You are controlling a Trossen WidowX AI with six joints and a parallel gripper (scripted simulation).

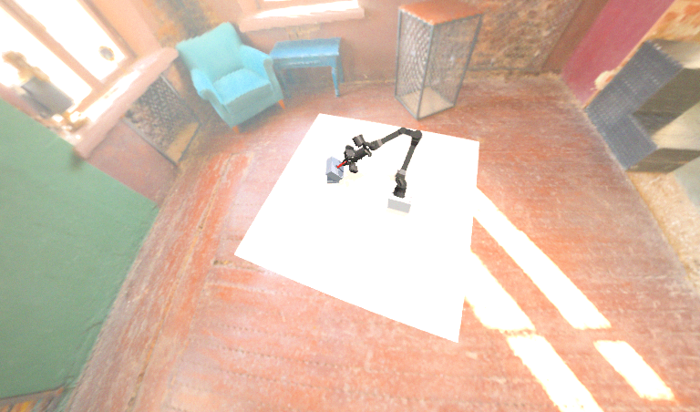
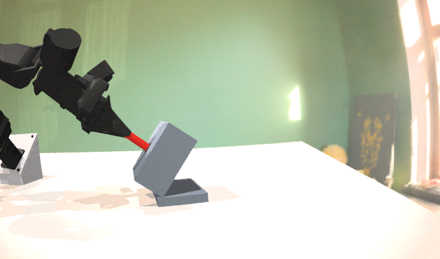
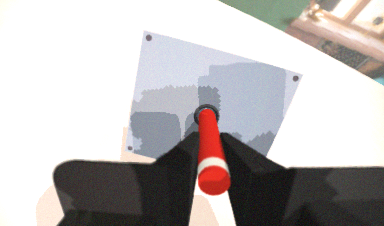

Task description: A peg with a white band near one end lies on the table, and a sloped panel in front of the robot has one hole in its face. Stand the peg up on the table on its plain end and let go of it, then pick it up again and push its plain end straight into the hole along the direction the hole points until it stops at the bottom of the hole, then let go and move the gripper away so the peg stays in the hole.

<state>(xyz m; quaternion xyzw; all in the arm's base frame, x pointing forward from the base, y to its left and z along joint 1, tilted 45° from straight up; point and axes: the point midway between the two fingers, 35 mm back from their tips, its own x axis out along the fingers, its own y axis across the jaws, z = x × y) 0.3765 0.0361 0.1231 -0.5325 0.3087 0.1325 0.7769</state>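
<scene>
My gripper tip is 5 cm short of the grey sloped panel, 4 cm above it and 2 cm to the right of it. Also, from my gripper tip: red peg 1 cm to the right, 1 cm behind, 1 cm above; grey base plate 11 cm below, 7 cm ahead, 3 cm to the left.
</scene>
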